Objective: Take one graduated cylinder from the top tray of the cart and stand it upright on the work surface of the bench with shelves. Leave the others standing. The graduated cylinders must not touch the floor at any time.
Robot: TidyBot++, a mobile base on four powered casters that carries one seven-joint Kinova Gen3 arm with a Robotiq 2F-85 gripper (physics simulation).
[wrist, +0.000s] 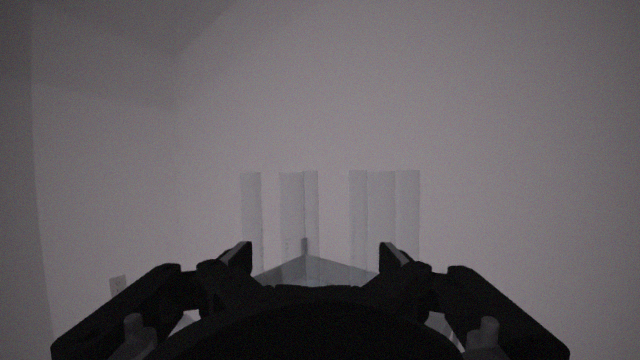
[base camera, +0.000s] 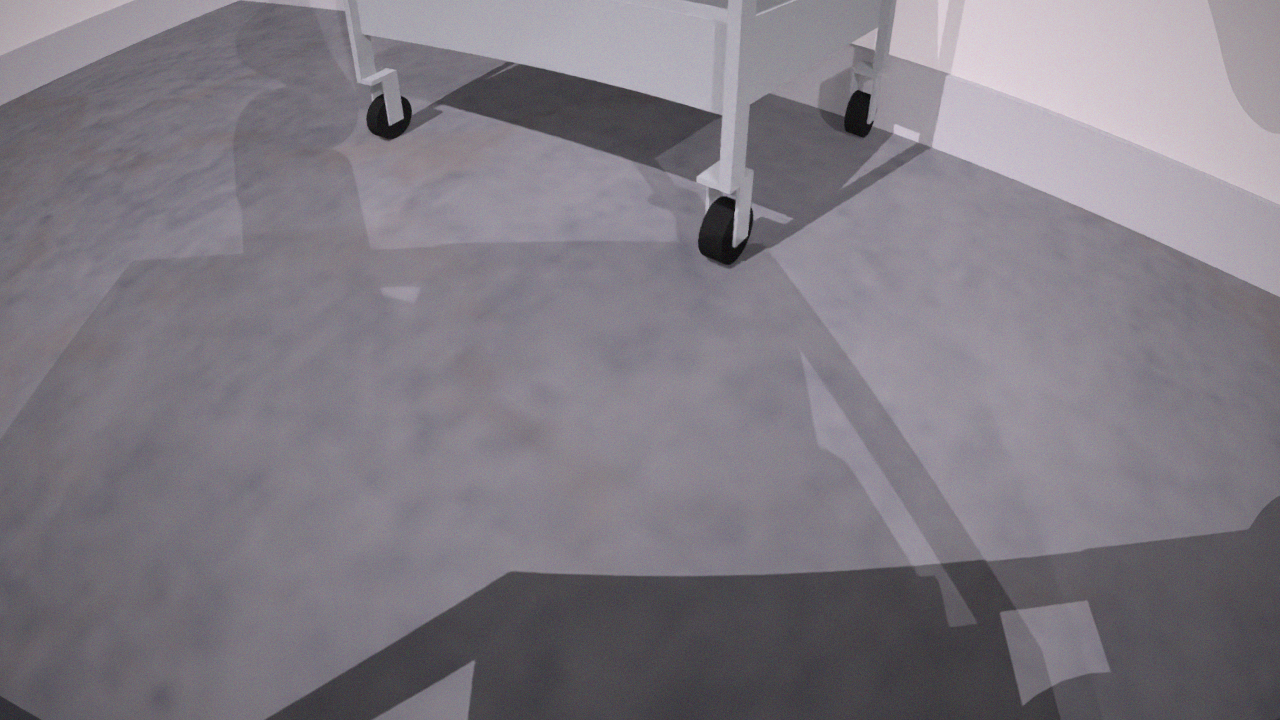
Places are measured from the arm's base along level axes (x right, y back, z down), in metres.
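Pixels of known places: gripper, fingertip midpoint: (wrist: pixel 315 256).
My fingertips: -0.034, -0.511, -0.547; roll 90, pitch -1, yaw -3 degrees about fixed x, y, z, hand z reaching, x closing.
Behind a point stands the place of what it marks, as x, y, z.
Several clear graduated cylinders stand upright on the cart's top tray in the wrist view: one at the left (wrist: pixel 251 215) @[-0.186, -0.817, -0.513], a pair left of the middle (wrist: pixel 292 215) @[-0.087, -0.732, -0.531] and an overlapping group at the right (wrist: pixel 381 215) @[0.046, -0.685, -0.539]. Their lower parts are hidden behind the gripper. The cart (base camera: pixel 735 107) @[0.057, -0.560, 0.253] (wrist: pixel 340 267) @[-0.002, -1.011, -0.322] shows its far tray corner in the wrist view, and its lower frame and wheels in the base camera view. My gripper (wrist: pixel 315 256) @[-0.034, -0.511, -0.547] is open, with nothing between its fingers, and points level toward the cylinders from the near side. The bench with shelves does not show in either view.
Black cart wheels (base camera: pixel 725 231) @[0.056, -0.566, 0.358] (base camera: pixel 388 116) @[-0.282, -0.813, 0.365] (base camera: pixel 859 113) @[0.222, -0.813, 0.362] rest on the grey floor (base camera: pixel 537 402) @[-0.069, -0.430, 0.397]. A white wall with a baseboard (base camera: pixel 1074 170) @[0.451, -0.726, 0.359] runs behind the cart and to its right. A wall outlet (wrist: pixel 118 284) @[-1.151, -1.421, -0.019] is at the lower left of the wrist view.
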